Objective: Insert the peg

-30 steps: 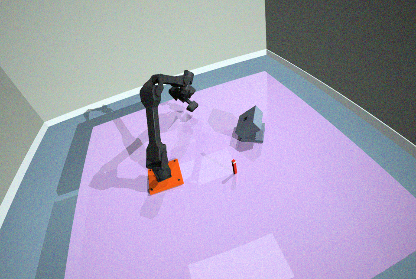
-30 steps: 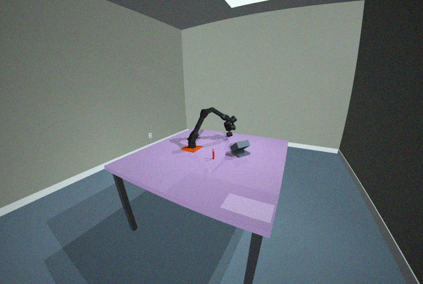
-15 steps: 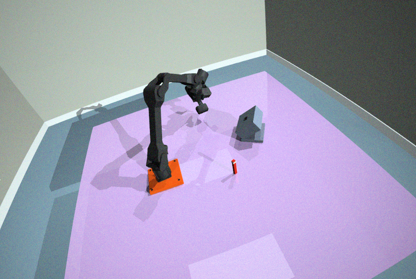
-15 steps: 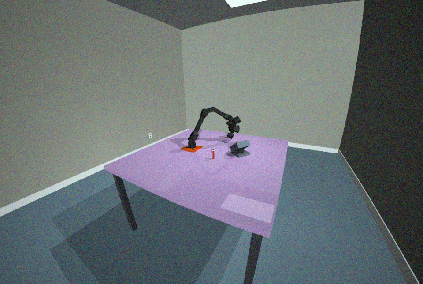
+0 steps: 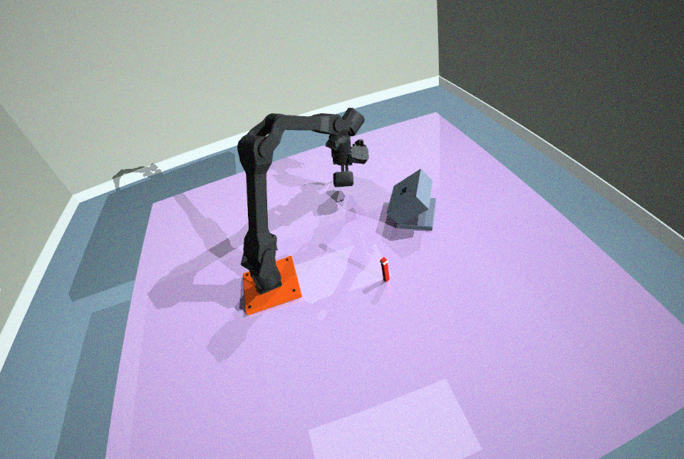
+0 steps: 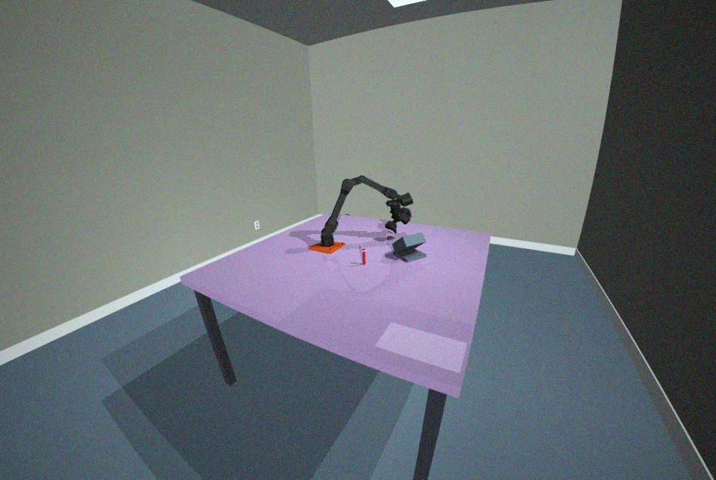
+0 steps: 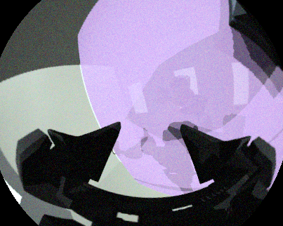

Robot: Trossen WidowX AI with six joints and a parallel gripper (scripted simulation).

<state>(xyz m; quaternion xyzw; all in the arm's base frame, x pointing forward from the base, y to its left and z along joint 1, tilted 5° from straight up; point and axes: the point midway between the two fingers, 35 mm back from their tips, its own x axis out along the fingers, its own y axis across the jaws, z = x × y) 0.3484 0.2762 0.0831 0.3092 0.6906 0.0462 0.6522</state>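
Now: gripper tip 43 cm to the left of the red peg and 6 cm past it. The rest, counted from my gripper tip: grey sloped panel 25 cm to the right, 12 cm ahead, 1 cm above.
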